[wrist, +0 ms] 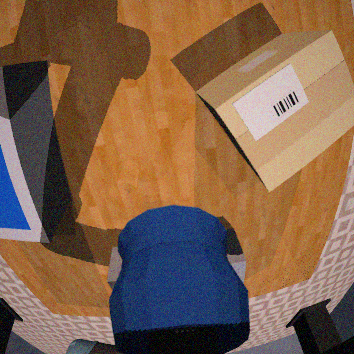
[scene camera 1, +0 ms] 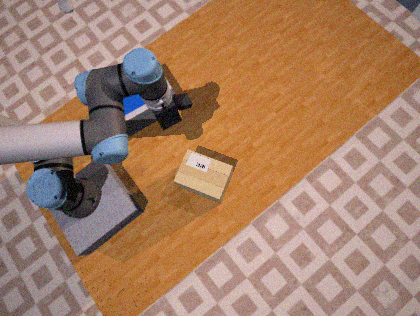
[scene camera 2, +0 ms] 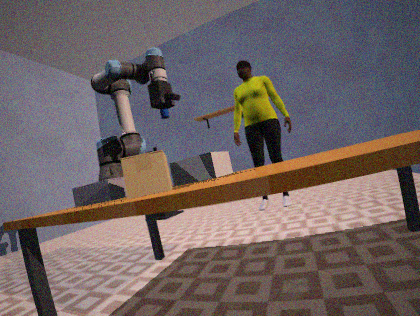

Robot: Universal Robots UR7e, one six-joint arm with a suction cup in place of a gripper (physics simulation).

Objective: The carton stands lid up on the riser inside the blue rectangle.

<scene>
My suction cup holds nothing. The cup is 29 cm from the middle of a tan carton, above it. A grey riser with blue rectangle rests on the table.
</scene>
